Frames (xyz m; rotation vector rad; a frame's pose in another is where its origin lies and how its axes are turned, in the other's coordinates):
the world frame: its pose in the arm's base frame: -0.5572 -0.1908 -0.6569 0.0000 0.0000 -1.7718
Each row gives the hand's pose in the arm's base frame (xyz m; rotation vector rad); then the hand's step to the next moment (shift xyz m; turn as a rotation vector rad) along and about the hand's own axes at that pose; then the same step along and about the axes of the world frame.
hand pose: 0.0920 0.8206 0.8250 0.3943 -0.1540 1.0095
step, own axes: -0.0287 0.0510 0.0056 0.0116 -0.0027 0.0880
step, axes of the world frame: 0.0126 -0.0567 0.0091 0.0233 0.0183 0.0837
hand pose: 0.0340 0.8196 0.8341 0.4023 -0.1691 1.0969
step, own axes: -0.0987 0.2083 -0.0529 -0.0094 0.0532 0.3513
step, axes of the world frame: 0.0259 -0.2328 -0.0324 0.1298 -0.0033 0.3308
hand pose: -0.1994 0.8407 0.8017 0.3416 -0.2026 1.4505
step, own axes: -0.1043 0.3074 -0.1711 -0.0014 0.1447 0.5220
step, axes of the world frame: 0.0775 -0.3195 -0.1629 0.1887 -0.0707 0.5028
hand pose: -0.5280 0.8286 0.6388 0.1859 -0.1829 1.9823
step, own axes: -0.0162 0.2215 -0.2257 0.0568 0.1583 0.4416
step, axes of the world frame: 0.0959 -0.1913 -0.2334 0.1345 -0.1223 0.4362
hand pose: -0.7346 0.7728 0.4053 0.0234 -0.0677 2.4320
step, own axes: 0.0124 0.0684 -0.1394 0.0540 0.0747 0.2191
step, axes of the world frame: 0.0461 -0.0455 -0.1417 0.0509 -0.0814 0.2175
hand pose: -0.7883 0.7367 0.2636 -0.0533 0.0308 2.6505
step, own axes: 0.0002 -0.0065 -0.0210 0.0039 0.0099 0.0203
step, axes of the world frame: -0.0058 0.0025 -0.0211 0.0079 -0.0073 0.0202
